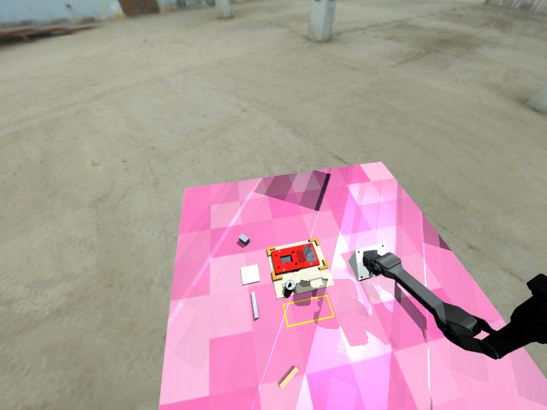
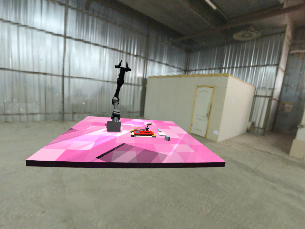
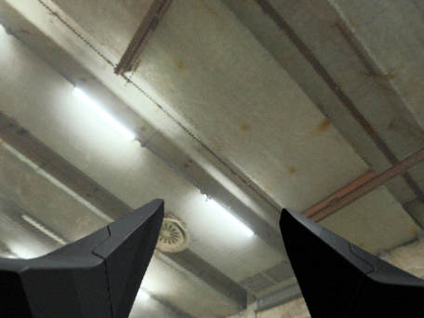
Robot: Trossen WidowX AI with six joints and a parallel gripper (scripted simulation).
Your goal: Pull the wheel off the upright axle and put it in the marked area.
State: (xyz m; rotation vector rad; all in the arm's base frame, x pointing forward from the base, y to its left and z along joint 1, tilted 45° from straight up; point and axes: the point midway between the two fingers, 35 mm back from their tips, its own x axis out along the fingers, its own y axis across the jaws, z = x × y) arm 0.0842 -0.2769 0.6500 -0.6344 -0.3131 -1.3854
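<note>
My gripper tip is 320 mm short of the wheel, 210 mm to the left of it and 730 mm above it. Also, from my gripper tip: tan stick: 380 mm ahead, 80 mm to the left, 760 mm below; dark upright axle: 320 mm ahead, 210 mm to the right, 740 mm below; white square: 470 mm ahead, 290 mm to the right, 770 mm below.
</note>
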